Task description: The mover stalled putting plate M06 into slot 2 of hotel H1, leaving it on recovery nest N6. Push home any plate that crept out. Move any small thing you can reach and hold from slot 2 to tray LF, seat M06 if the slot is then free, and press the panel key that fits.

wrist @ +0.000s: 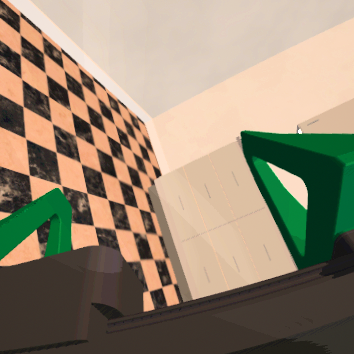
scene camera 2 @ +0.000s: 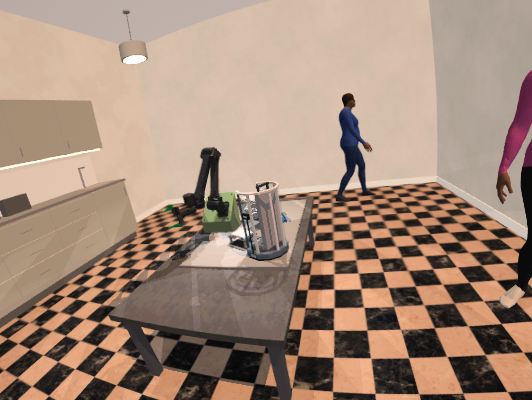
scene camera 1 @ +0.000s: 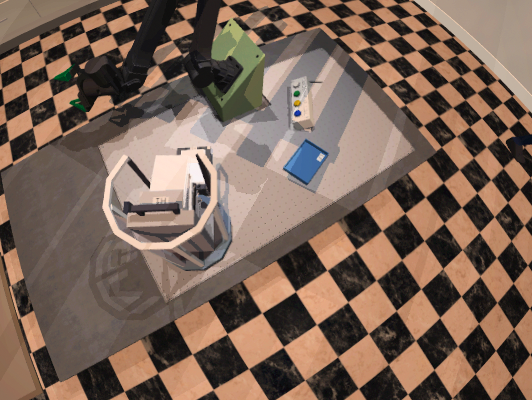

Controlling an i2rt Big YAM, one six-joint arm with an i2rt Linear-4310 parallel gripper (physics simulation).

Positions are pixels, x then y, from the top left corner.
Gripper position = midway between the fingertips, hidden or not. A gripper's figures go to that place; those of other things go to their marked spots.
Labels:
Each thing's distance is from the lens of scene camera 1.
gripper [scene camera 1: 62, 90]: 103 cm
round plate rack [scene camera 1: 155, 221]: 56 cm

